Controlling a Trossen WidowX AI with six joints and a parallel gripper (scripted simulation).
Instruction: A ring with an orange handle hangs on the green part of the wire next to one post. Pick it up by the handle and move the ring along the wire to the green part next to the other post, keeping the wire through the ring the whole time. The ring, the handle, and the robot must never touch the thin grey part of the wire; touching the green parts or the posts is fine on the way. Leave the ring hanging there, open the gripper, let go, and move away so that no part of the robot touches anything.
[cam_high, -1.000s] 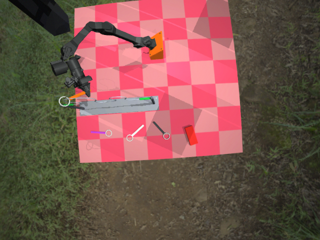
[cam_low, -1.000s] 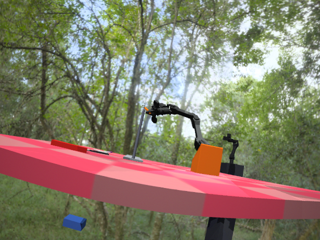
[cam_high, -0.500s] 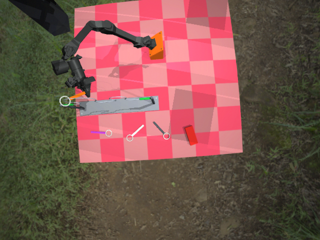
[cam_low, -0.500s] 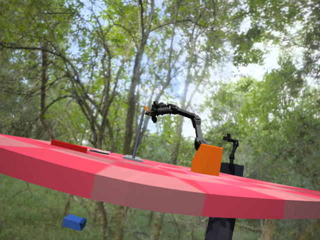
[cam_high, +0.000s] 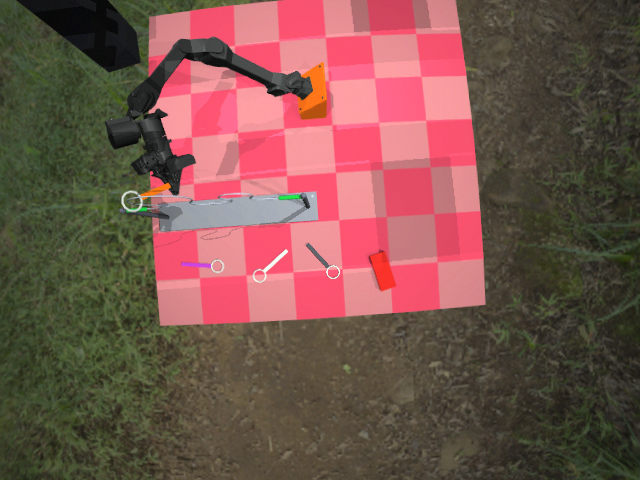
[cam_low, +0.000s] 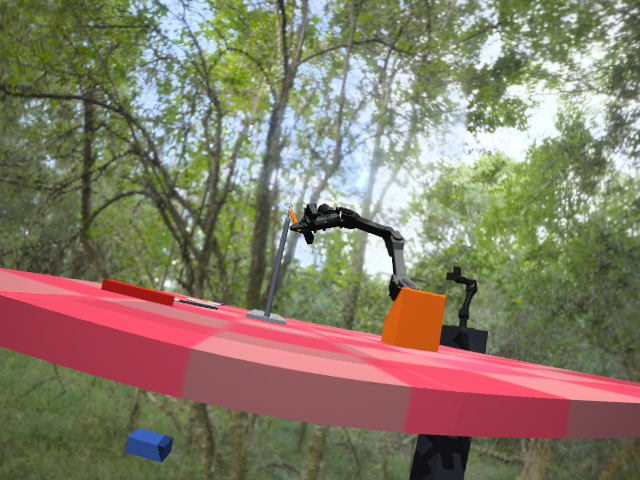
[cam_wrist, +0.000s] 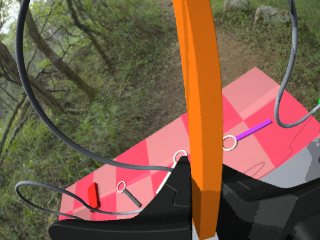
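My gripper tip is 4 cm to the left of the ring with orange handle and 7 cm below it. The rest, counted from my gripper tip: blue block (33 cm ahead, 17 cm to the left, 83 cm below); red block (37 cm ahead, 56 cm to the left, 35 cm below).
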